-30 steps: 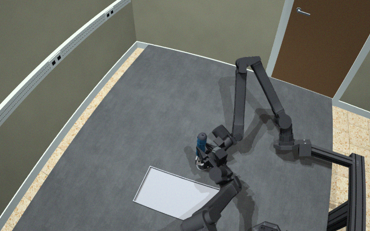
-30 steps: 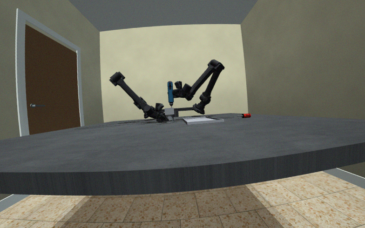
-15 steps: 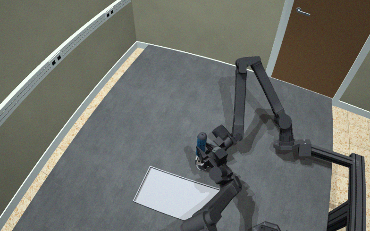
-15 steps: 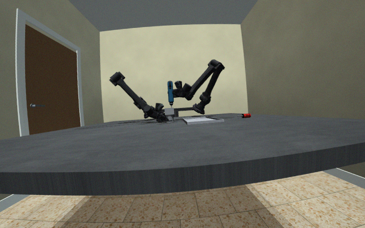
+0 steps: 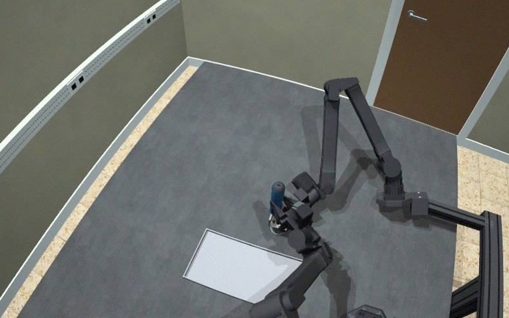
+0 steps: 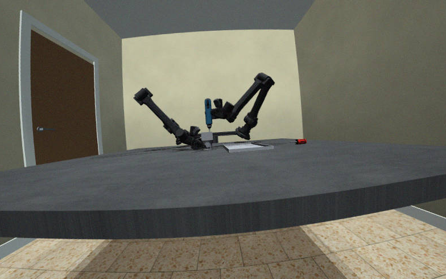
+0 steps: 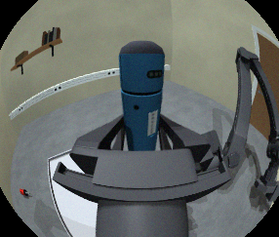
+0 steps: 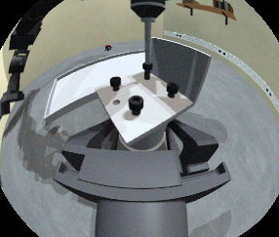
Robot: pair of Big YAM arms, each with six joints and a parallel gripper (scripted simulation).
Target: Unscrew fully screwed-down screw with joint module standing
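Right now the grey bracket is 50 mm above my right hand. The rest, counted from my right hand: flat white tray 220 mm to the left, 40 mm ahead, 20 mm below; then red-handled screwdriver 550 mm to the left, 100 mm ahead, 10 mm below.
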